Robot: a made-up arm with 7 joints.
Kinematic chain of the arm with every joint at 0, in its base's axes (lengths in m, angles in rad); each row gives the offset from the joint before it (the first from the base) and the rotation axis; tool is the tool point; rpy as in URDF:
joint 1: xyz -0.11 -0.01 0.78 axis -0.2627 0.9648 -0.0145
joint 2: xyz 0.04 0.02 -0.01 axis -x
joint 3: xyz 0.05 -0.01 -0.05 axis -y
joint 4: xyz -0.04 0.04 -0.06 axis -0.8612 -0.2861 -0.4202
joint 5: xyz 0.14 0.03 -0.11 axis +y
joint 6: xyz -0.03 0 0.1 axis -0.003 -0.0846 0.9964
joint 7: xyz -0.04 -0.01 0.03 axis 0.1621 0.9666 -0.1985
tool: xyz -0.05 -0.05 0.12 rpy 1.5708 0 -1.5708
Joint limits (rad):
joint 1: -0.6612..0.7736
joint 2: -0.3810..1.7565
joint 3: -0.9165..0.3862
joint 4: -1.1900..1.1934
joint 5: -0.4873..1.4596
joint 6: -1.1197..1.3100
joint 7: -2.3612..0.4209
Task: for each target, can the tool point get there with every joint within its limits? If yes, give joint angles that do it. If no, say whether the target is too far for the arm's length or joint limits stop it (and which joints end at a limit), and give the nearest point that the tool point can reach.
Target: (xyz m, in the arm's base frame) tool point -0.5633 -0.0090 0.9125
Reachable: no: joint limits stop it (at a limit: joint 1, joint 3, joint 5) | nearest point -0.3030 -0.0170 0.7580 | short by 0.303 m
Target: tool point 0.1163 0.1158 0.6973
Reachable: yes | joints 0.4152 0.0914 0.0868 0.6940 1.1699 -0.5043 -1.1644
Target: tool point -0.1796 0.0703 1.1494
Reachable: no: joint limits stop it (at a limit: joint 1, joint 3, joint 4, joint 5, joint 6) | nearest point -0.0901 0.0477 1.0772 | short by 0.117 m
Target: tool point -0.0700 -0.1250 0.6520
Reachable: yes | joints 0.6612 0.2010 0.1808 -0.7346 -0.2485 0.8370 -0.3946
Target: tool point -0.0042 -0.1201 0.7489
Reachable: yes | joints -0.3672 0.3391 -0.3479 0.2835 0.1163 0.7863 -1.6903
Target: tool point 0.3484 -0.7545 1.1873
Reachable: no: too far | nearest point 0.1554 -0.3584 0.9587 | short by 0.496 m
